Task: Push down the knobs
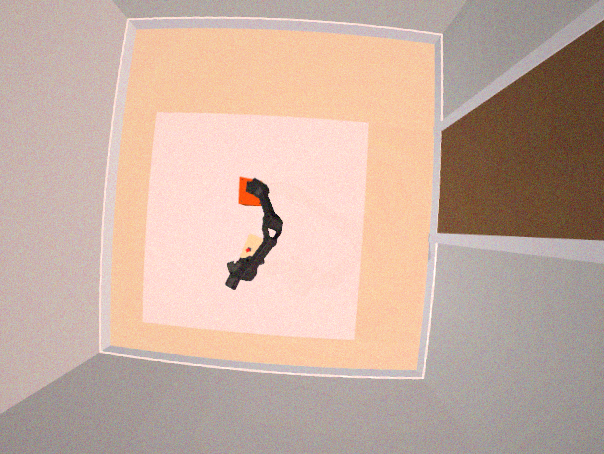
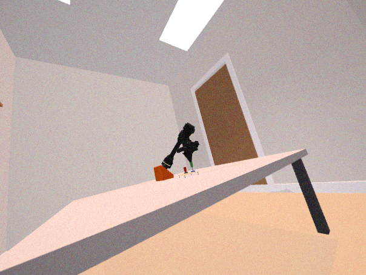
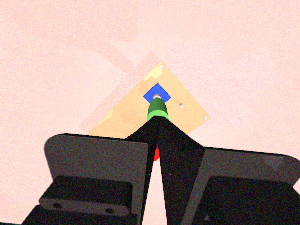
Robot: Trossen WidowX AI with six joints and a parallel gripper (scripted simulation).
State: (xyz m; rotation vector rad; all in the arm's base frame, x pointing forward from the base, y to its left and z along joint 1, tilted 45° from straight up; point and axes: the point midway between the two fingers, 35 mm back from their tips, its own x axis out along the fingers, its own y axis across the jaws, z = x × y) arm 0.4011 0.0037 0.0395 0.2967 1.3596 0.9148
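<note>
Now: the green knob 2 cm below my gripper tip. Round my gripper tip: red knob: 5 cm behind, 2 cm to the right, 4 cm below.
</note>
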